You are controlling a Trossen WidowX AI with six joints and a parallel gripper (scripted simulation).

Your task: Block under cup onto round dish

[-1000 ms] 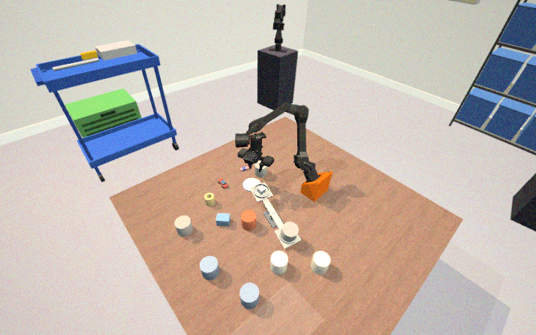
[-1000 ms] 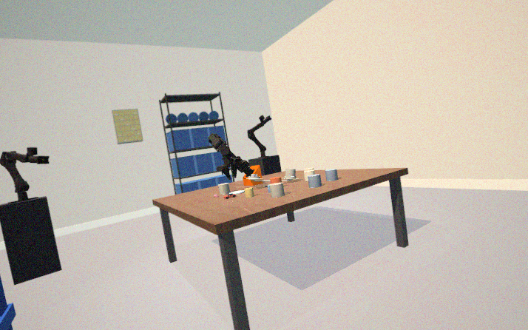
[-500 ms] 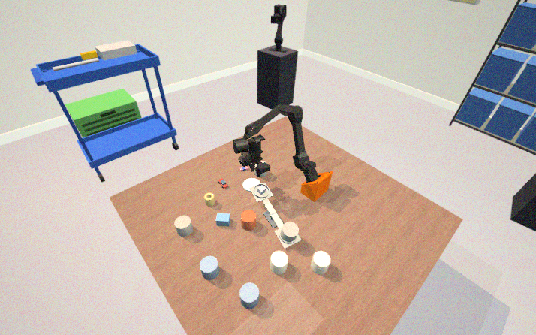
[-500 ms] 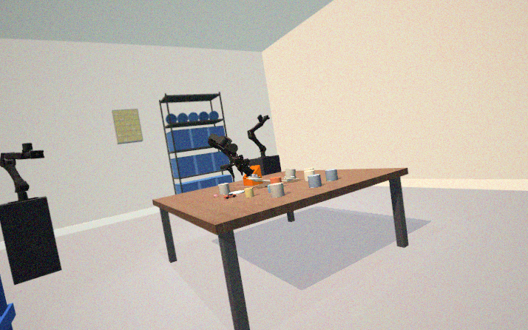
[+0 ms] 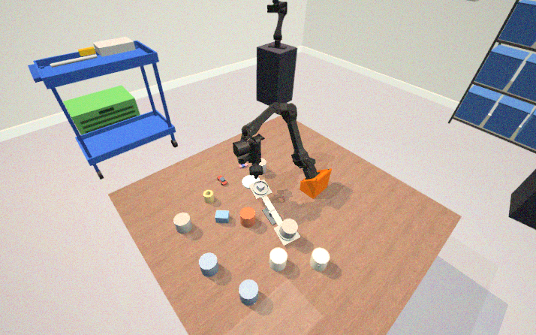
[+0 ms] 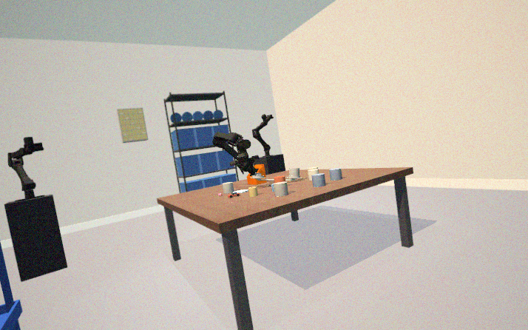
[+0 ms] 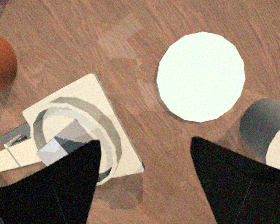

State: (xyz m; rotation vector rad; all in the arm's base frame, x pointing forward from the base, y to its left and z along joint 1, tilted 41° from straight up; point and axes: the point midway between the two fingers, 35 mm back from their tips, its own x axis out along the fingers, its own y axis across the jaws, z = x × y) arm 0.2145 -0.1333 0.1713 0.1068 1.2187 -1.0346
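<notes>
My gripper tip is now 6 cm to the right of the grey block, 3 cm short of it and 2 cm above it. Round my gripper tip: balance beam: 17 cm to the left, 7 cm below, 7 cm ahead; balance: 17 cm to the left, 9 cm below, 8 cm ahead; round white dish: 11 cm below, 6 cm to the right, 3 cm behind.
</notes>
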